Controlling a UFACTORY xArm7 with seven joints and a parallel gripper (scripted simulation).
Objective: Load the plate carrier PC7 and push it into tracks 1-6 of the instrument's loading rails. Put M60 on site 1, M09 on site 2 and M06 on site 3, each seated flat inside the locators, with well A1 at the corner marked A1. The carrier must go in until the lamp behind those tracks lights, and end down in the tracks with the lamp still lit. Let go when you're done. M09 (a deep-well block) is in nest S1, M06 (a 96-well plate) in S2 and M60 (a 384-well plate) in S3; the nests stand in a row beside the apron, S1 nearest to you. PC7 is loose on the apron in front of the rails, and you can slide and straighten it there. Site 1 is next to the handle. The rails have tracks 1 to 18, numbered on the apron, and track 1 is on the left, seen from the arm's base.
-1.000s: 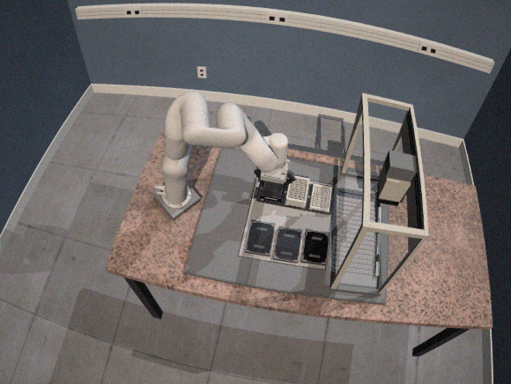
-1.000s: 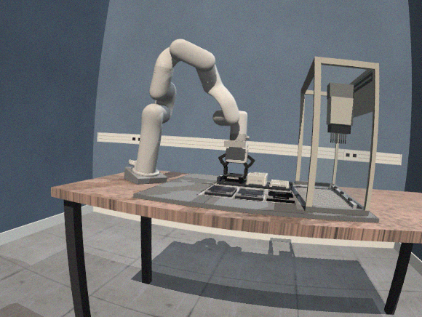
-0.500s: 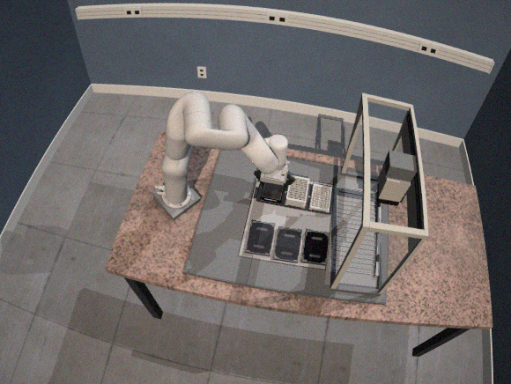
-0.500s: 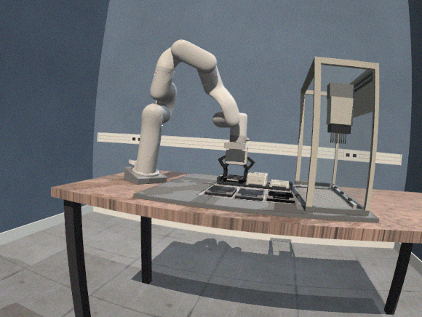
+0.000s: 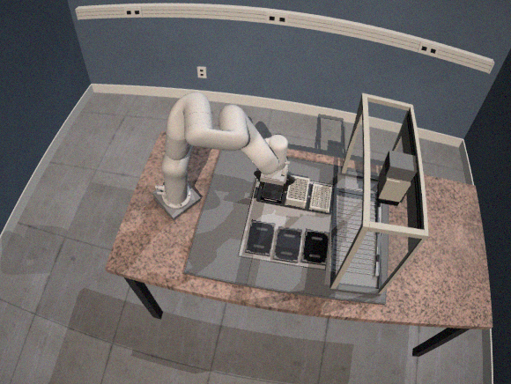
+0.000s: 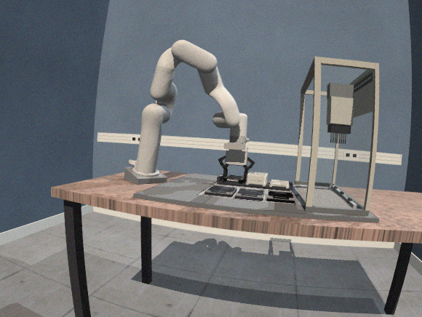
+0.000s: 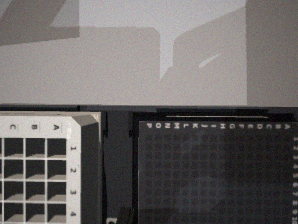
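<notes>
Right now the dark 384-well plate M60 is 10 mm below my hand. Round my hand: white deep-well block M09: 100 mm ahead, 20 mm to the right; then dark plate carrier PC7: 100 mm ahead, 20 mm to the right, 20 mm below; then white 96-well plate M06: 200 mm ahead, 40 mm to the right, 20 mm below.
</notes>
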